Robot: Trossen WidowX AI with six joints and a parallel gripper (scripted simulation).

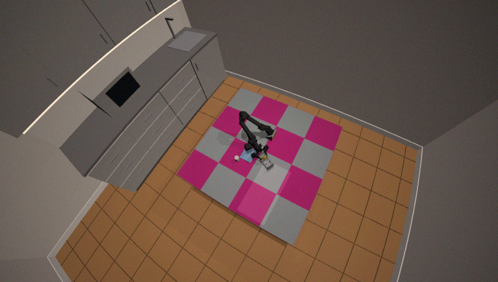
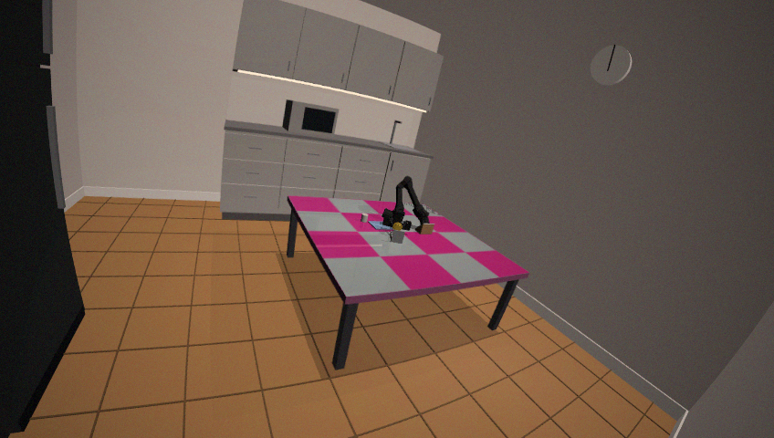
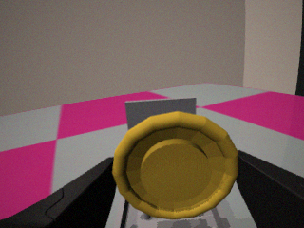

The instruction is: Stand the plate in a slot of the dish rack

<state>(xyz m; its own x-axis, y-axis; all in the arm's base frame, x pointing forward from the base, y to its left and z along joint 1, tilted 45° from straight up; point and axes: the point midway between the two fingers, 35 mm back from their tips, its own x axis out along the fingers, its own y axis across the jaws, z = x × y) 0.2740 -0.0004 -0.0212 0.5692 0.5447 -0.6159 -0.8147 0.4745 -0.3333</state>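
Right now the yellow plate is 10 mm to the right of my gripper tip. Round my gripper tip: dish rack 10 mm ahead, 30 mm to the left, 40 mm below; blue mat 10 mm behind, 180 mm to the right, 60 mm below; blue spoon 130 mm behind, 170 mm to the right, 60 mm below.
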